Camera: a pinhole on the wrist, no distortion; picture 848 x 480 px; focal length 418.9 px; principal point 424.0 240.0 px. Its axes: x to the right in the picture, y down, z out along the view. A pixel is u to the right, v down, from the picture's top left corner.
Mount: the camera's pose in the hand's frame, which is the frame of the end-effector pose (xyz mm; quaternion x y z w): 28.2 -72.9 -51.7 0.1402 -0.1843 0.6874 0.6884
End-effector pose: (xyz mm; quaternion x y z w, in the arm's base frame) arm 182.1 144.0 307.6 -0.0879 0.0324 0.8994 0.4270
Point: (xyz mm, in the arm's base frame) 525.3 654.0 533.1
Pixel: 139 127
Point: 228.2 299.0 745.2
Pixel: 566 230
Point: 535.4 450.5 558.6
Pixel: 211 274
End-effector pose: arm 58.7 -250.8 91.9 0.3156 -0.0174 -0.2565 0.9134
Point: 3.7 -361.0 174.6
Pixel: 696 298
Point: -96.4 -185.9 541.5
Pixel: outside the picture
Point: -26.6 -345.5 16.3
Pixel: 249 434
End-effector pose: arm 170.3 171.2 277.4 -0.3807 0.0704 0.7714 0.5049
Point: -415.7 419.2 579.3
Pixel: outside the picture
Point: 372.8 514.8 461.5
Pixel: 223 147
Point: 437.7 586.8 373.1
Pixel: 94 16
